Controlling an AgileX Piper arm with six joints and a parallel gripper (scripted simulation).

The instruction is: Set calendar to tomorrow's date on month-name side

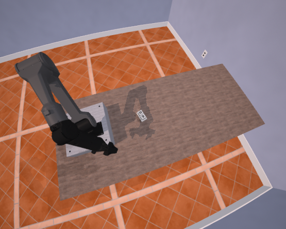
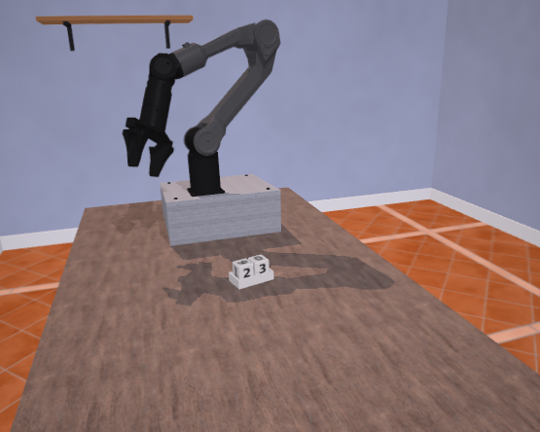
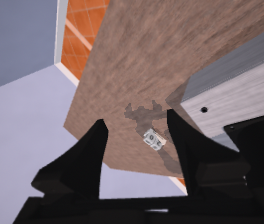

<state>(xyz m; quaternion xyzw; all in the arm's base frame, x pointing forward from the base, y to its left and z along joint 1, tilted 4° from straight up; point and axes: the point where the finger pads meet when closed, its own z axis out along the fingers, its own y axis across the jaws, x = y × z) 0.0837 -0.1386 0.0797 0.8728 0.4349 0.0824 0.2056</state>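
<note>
My gripper is now 220 mm short of the white calendar tray, 170 mm to the right of it and 170 mm above it.
</note>
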